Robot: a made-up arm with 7 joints.
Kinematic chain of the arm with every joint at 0, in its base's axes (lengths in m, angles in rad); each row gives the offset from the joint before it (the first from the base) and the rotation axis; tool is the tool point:
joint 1: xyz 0 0 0.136 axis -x
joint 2: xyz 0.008 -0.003 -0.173 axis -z
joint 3: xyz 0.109 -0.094 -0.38 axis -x
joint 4: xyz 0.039 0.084 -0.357 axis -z
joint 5: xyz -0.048 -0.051 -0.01 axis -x
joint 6: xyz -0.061 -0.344 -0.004 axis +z
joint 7: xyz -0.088 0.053 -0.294 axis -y
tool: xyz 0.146 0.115 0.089
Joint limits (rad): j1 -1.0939..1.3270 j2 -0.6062..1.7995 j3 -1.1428..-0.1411 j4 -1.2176..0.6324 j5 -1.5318..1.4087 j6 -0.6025..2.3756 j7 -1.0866..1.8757
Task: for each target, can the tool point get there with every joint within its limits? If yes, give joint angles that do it. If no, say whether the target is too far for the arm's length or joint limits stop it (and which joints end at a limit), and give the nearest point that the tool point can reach.
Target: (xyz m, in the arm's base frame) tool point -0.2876 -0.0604 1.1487
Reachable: no: joint limits stop it (at a limit: joint 1, joint 3, joint 4, joint 7) | nearest point -0.1553 -0.5335 0.5723 | short by 0.757 m
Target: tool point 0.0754 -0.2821 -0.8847
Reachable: yes | joints 0.5633 0.3834 -0.8311 0.4671 0.0594 0.4466 -0.2843
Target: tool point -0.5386 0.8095 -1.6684
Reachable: no: too far | nearest point -0.3209 0.6219 -1.2503 | short by 0.507 m
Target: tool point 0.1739 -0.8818 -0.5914
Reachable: yes | joints 0.6577 1.3617 -0.8724 -0.5396 0.7179 0.2984 -0.7973
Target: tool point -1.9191 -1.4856 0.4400
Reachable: no: too far | nearest point -0.6568 -1.1097 0.1987 | short by 1.339 m
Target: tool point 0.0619 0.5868 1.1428
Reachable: no: joint limits stop it (at a limit: joint 1, joint 3, joint 4, joint 5, joint 7) | nearest point 0.0473 0.7721 0.6913 | short by 0.488 m
